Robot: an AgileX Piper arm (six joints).
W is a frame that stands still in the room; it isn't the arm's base.
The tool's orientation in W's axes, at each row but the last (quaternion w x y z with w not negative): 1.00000 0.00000 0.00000 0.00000; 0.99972 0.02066 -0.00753 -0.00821; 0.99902 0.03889 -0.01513 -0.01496; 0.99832 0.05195 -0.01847 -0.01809; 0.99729 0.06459 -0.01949 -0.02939; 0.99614 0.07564 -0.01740 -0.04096; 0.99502 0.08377 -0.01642 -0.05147; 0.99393 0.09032 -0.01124 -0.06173; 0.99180 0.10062 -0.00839 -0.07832; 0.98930 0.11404 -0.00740 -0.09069
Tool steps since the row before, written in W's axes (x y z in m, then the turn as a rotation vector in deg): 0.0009 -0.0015 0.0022 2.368 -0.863 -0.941; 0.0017 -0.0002 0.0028 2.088 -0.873 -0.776; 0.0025 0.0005 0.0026 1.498 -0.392 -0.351; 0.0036 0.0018 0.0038 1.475 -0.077 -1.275; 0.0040 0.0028 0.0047 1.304 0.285 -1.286; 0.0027 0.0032 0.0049 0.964 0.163 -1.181; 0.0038 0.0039 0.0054 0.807 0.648 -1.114; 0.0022 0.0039 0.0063 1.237 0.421 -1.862; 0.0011 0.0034 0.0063 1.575 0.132 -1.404; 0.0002 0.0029 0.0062 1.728 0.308 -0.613
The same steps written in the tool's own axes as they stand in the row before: 0.0009 -0.0015 0.0022 2.368 -0.863 -0.941; 0.0017 -0.0001 0.0028 2.091 -0.871 -0.771; 0.0026 0.0008 0.0025 1.499 -0.375 -0.367; 0.0037 0.0023 0.0035 1.431 -0.159 -1.316; 0.0040 0.0036 0.0041 1.238 0.188 -1.366; 0.0026 0.0041 0.0043 0.913 0.057 -1.230; 0.0035 0.0051 0.0045 0.707 0.528 -1.238; 0.0018 0.0052 0.0054 1.154 0.223 -1.948; 0.0006 0.0047 0.0055 1.533 0.088 -1.453; -0.0004 0.0042 0.0054 1.647 0.463 -0.727
